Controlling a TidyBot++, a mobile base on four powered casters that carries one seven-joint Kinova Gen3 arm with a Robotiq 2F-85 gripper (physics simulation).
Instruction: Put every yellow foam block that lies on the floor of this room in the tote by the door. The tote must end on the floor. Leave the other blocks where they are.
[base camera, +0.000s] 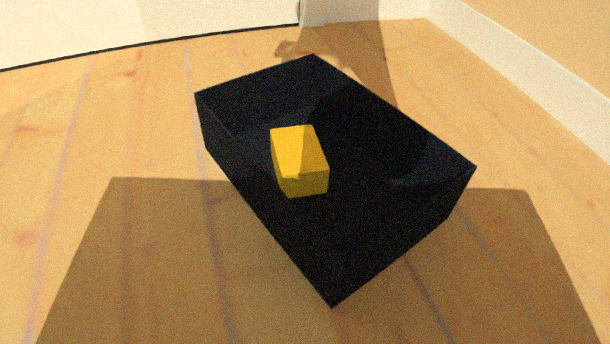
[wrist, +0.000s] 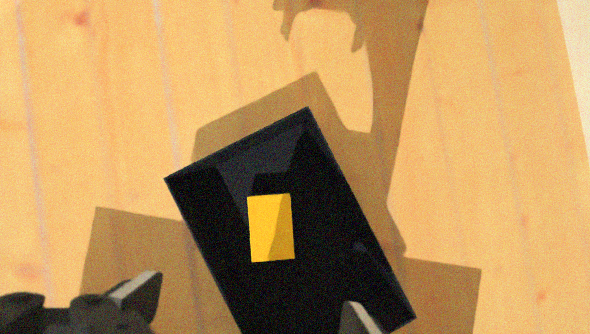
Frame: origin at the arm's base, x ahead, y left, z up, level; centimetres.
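Where they show: gripper, between the fingertips: (wrist: 251, 307).
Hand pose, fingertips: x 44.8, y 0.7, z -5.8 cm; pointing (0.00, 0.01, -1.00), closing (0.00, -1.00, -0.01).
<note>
Each offset is from my fingertips to the top centre of the thing. "spot": to the spot under its first point. Level surfaces: height alone.
A yellow foam block {dx -0.4, dy -0.5, dz -29.1 cm} (base camera: 300, 160) (wrist: 271, 227) lies inside the black tote, nearer its left long wall in the base camera view. The black tote {dx -1.8, dy -3.4, dz -23.9 cm} (base camera: 400, 240) (wrist: 200, 215) stands on the floor, turned at an angle, its open top facing up. My gripper (wrist: 251, 307) is open and empty. It hangs above the tote, with its two fingers at the bottom of the wrist view. The gripper does not show in the base camera view. The tote's near end is cut off in the wrist view.
The wooden floor {dz -33.9 cm} (base camera: 60, 150) (wrist: 100, 100) surrounds the tote. A white baseboard {spot: dx +27.9, dy -48.4, dz -29.7 cm} (base camera: 525, 70) (wrist: 580, 60) and wall run along the right. A white panel (base camera: 75, 25) with a dark lower edge stands at the back left. Shadows fall across the floor around the tote.
</note>
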